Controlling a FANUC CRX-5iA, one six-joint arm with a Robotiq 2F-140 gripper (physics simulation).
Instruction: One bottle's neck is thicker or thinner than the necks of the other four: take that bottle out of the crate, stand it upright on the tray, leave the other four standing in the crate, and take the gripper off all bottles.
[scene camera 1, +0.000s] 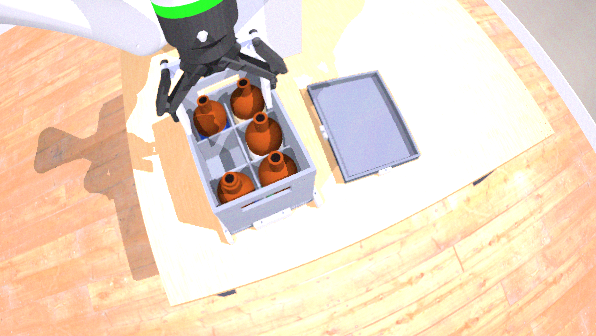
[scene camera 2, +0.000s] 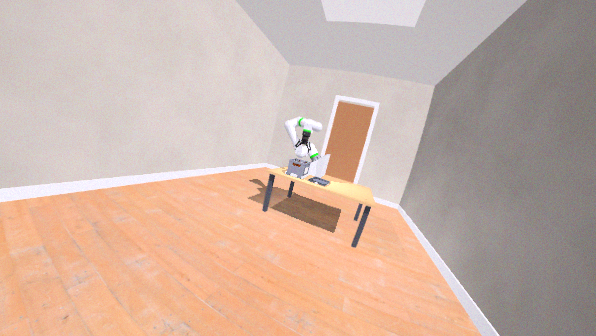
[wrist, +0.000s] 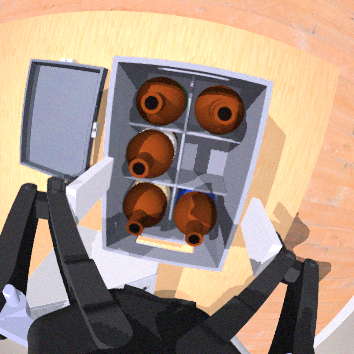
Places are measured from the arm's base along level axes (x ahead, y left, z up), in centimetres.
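Where they show: gripper, between the fingertips: (scene camera 1: 226, 113) (scene camera 2: 301, 154) (wrist: 178, 192); arm's base, origin of its link: (scene camera 2: 316, 160).
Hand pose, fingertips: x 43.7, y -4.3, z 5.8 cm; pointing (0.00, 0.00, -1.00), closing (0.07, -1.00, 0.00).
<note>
Each offset is from my fingertips to the top centre of the thing. "*": to the spot under its first point. Level surfaces: height alone.
Brown round bottles stand in the grey six-compartment crate @[dx -1.8, dy +0.6, dz -7.2 cm] (scene camera 1: 280, 202) (wrist: 112, 110). Named as in scene camera 1: front-left bottle @[dx +7.5, dy -2.3, dz -8.4 cm] (scene camera 1: 235, 192) (wrist: 207, 102), with a stepped collar at its neck; front-right bottle @[dx +5.8, dy +6.2, dz -8.4 cm] (scene camera 1: 275, 175) (wrist: 172, 107); middle-right bottle @[dx -2.6, dy +5.3, dz -8.4 cm] (scene camera 1: 265, 140) (wrist: 152, 150); back-right bottle @[dx -11.6, dy +3.6, dz -8.4 cm] (scene camera 1: 247, 102) (wrist: 145, 202); back-left bottle @[dx -10.1, dy -5.0, dz -8.4 cm] (scene camera 1: 210, 120) (wrist: 195, 215). The middle-left compartment is empty. I cannot tell whose neck thickness differs. The empty tray @[* dx -5.2, dy +29.1, dz -24.2 cm] (scene camera 1: 365, 120) (wrist: 65, 110) lies beside the crate. My gripper (scene camera 1: 225, 104) (wrist: 178, 192) is open above the crate's back end, touching no bottle.
The crate and tray rest on a wooden table @[dz -24.7 cm] (scene camera 1: 450, 115) (scene camera 2: 350, 189). A white panel (scene camera 1: 285, 30) (scene camera 2: 320, 166) stands behind the crate, near the arm. White brackets sit at the feet of the crate and along the tray's edges.
</note>
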